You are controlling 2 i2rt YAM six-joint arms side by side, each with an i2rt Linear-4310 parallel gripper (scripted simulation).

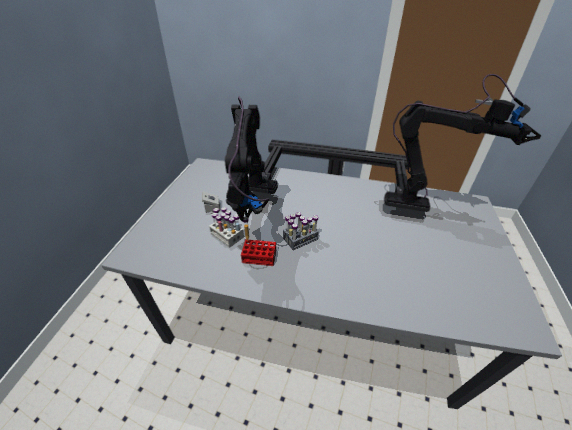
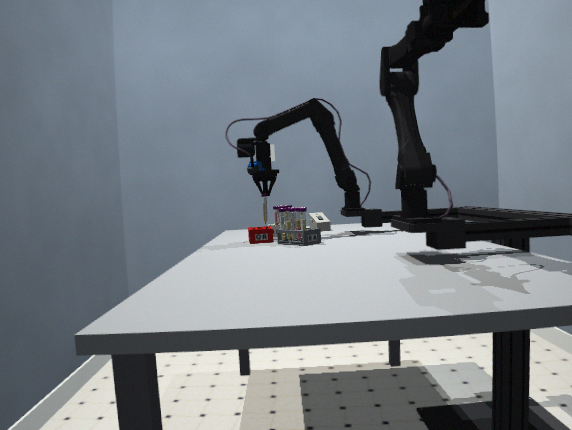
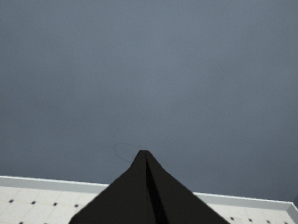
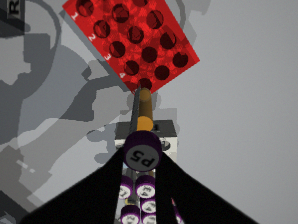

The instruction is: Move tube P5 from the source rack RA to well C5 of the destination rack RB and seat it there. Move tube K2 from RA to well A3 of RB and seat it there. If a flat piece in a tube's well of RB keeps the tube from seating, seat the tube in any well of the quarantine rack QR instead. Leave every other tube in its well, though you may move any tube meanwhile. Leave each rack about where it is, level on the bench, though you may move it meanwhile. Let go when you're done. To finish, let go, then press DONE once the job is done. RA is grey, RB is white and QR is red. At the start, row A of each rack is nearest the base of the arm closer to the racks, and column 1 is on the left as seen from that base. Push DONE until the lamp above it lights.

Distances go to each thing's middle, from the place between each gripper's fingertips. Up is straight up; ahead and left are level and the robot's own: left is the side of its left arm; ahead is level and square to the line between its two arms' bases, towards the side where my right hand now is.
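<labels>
You'd find my right hand 3 cm short of the red rack QR (image 1: 265, 252), 6 cm to the right of it and 15 cm above it.
From my left hand, the red rack QR is 1030 mm to the right, 360 mm ahead and 460 mm below.
</labels>
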